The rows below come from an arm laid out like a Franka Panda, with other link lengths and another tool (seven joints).
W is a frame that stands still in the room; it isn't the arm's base.
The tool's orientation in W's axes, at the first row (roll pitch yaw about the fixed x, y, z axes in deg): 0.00, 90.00, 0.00
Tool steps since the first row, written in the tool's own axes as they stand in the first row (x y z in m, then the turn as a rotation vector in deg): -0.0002, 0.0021, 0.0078, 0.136, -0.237, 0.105; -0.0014, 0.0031, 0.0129, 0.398, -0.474, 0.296; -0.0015, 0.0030, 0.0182, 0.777, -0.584, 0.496; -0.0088, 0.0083, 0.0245, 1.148, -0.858, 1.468; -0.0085, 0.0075, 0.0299, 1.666, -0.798, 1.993; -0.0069, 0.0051, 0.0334, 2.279, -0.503, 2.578; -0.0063, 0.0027, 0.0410, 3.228, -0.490, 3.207; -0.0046, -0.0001, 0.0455, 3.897, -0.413, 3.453; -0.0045, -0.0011, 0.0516, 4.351, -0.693, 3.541; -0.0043, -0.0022, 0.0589, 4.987, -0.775, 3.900
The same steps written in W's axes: 0.0078, 0.0021, 0.0002, 0.105, -0.237, -0.136; 0.0129, 0.0031, 0.0014, 0.296, -0.474, -0.398; 0.0182, 0.0030, 0.0015, 0.496, -0.584, -0.777; 0.0245, 0.0083, 0.0088, 1.468, -0.858, -1.148; 0.0299, 0.0075, 0.0085, 1.993, -0.798, -1.666; 0.0334, 0.0051, 0.0069, 2.578, -0.503, -2.279; 0.0410, 0.0027, 0.0063, 3.207, -0.490, -3.228; 0.0455, -0.0001, 0.0046, 3.453, -0.413, -3.897; 0.0516, -0.0011, 0.0045, 3.541, -0.693, -4.351; 0.0589, -0.0022, 0.0043, 3.900, -0.775, -4.987
